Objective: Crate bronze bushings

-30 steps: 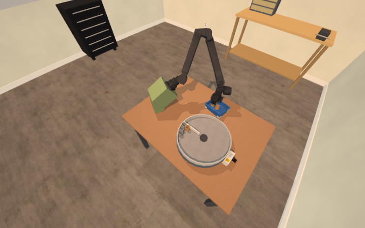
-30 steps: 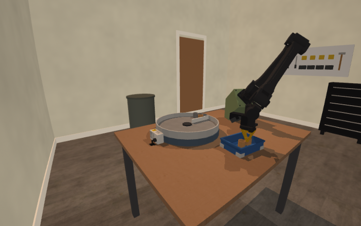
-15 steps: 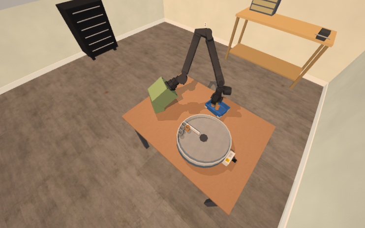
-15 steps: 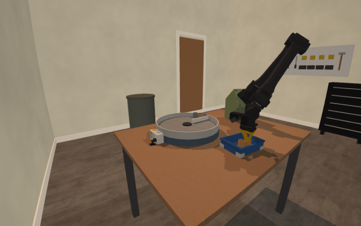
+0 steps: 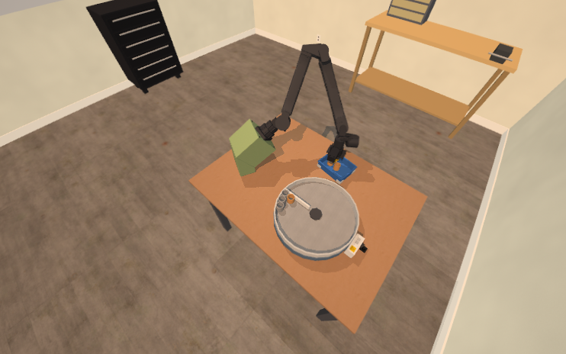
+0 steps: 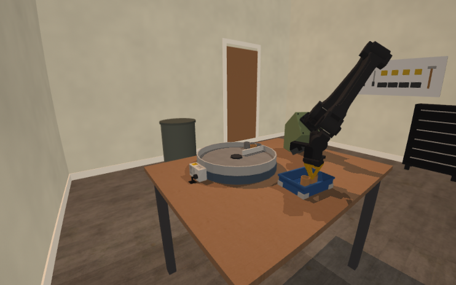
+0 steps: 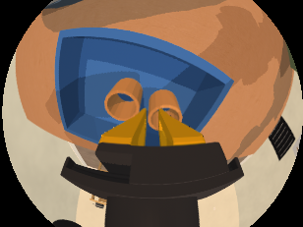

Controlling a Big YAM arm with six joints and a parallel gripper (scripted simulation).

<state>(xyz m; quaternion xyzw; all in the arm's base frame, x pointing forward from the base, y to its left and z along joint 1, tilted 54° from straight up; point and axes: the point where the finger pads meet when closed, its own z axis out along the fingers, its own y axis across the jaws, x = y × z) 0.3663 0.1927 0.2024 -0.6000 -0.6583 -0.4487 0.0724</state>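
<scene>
The blue crate lies 3 cm ahead of my hand, 1 cm to the right of it and 1 cm below it. The rest, counted from my hand: grey turning table 36 cm to the right, 17 cm ahead, 1 cm above.
</scene>
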